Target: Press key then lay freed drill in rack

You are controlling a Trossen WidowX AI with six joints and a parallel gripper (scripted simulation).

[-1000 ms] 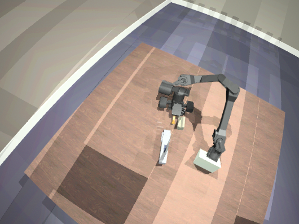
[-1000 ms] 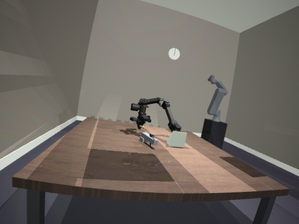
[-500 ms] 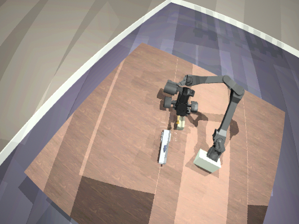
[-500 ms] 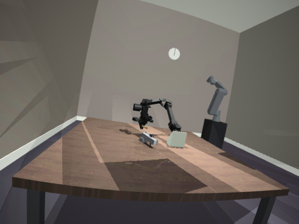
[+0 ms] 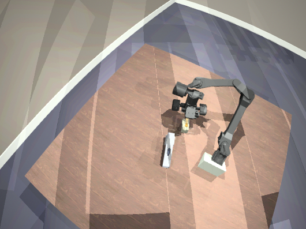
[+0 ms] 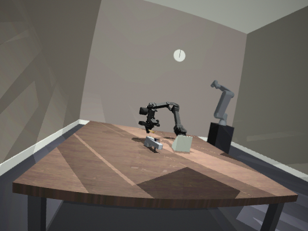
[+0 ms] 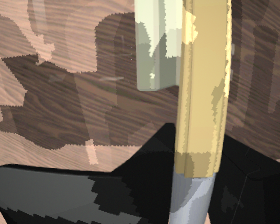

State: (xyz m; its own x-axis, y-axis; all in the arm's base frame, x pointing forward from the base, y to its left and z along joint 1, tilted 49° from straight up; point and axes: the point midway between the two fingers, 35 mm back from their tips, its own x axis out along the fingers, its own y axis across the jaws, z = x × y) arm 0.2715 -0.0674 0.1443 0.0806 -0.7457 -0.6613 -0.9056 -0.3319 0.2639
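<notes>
My gripper tip is now 2 cm past the drill, 4 cm to the right of it and 3 cm below it. From my gripper tip the other things lie so: rack: 2 cm behind, 4 cm to the left, 4 cm below; then key: 4 cm behind, 25 cm to the left, 1 cm below.
</notes>
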